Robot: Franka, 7 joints.
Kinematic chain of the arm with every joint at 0, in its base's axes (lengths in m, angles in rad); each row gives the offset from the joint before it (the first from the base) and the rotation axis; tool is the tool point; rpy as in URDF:
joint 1: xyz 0 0 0.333 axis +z
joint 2: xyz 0 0 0 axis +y
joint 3: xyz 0 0 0.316 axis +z
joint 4: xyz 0.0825 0 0 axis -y
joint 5: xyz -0.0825 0 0.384 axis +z
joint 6: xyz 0 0 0 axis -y
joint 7: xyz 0.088 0 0 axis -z
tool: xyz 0 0 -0.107 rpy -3.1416 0 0
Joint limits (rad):
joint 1: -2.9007..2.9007
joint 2: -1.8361..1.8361
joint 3: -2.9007..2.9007
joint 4: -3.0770..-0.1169
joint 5: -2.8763..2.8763
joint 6: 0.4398..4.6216
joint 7: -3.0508..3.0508
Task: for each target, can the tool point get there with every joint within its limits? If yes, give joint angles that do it. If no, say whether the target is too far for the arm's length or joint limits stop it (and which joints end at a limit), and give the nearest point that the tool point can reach.
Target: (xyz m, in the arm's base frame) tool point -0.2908 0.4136 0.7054
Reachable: yes | joints 1.1071 0.8370 2.0854 -1.6678 1.0773 4.2761 1.0938
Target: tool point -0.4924 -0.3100 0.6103
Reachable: yes | joints 2.4437 0.2264 1.5618 -1.7033 -1.3321 1.5434 1.7065
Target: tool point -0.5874 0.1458 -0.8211
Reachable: no: too far | nearest point -0.4342 0.1078 -0.3348 | short by 0.511 m
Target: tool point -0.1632 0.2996 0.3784
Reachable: yes | joints 1.0198 -1.0337 1.3150 -2.6862 -0.6345 1.8442 2.2293
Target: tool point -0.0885 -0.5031 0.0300
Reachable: yes | joints -1.8289 0.8858 -0.1022 -2.1132 -1.0184 3.4564 1.7305
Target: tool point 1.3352 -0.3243 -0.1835
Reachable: no: too far | nearest point 0.7803 -0.1895 0.0311 | short by 0.610 m
